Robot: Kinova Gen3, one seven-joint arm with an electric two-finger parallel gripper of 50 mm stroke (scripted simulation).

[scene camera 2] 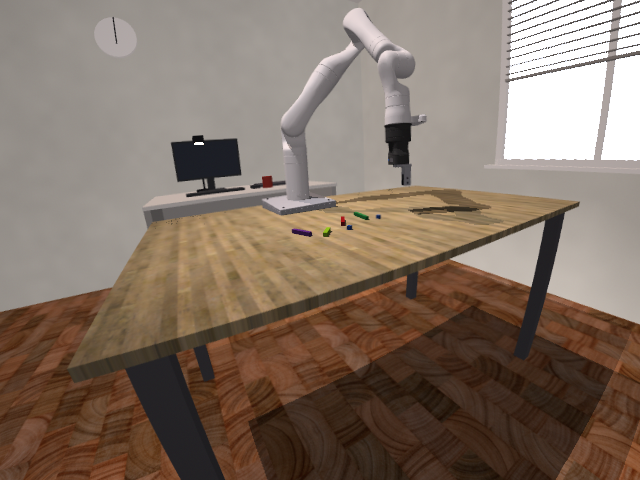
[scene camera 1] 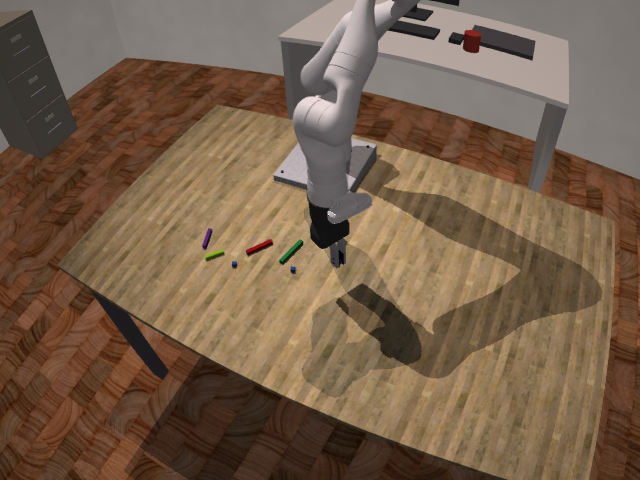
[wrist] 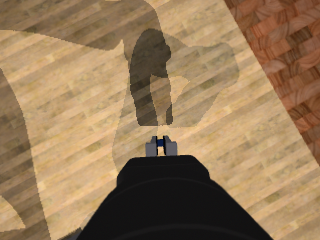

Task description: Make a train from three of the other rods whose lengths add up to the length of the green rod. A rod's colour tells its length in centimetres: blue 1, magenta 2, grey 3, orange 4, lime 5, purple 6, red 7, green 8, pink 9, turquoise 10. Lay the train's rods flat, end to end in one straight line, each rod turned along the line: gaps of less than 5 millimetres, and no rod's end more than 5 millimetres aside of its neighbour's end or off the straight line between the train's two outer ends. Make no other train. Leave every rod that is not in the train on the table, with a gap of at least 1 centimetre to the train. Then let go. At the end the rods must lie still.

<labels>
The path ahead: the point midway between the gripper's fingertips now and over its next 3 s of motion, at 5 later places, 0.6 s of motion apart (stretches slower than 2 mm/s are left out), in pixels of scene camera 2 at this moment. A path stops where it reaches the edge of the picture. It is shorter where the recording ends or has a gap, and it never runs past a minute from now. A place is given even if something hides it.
The gripper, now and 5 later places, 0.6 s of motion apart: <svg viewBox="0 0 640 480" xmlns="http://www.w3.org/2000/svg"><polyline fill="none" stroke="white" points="406,185 405,204 404,208 404,212 403,209 402,189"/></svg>
</labels>
